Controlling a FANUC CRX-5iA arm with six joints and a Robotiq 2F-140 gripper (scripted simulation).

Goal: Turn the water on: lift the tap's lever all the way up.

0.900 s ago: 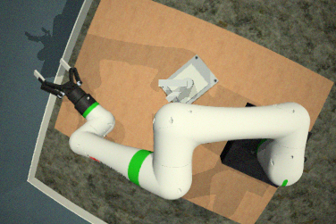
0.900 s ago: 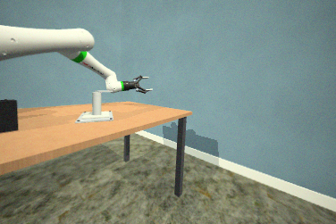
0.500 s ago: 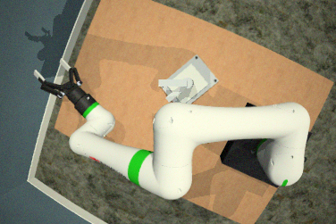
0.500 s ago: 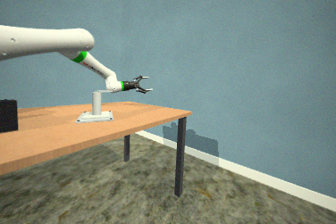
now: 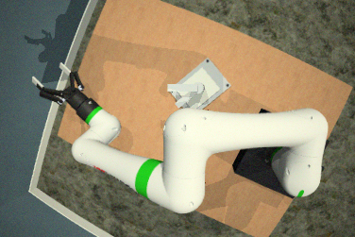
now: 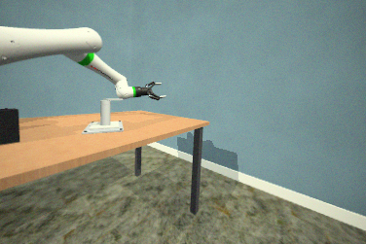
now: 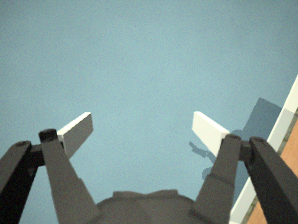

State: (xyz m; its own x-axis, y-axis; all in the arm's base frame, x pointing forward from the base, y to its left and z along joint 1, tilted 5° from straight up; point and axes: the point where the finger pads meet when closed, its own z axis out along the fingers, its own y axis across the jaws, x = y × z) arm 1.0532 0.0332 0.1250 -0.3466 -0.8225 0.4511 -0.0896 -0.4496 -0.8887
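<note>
My hand is 560 mm past the lever, 150 mm to the left of it and 90 mm above it.
</note>
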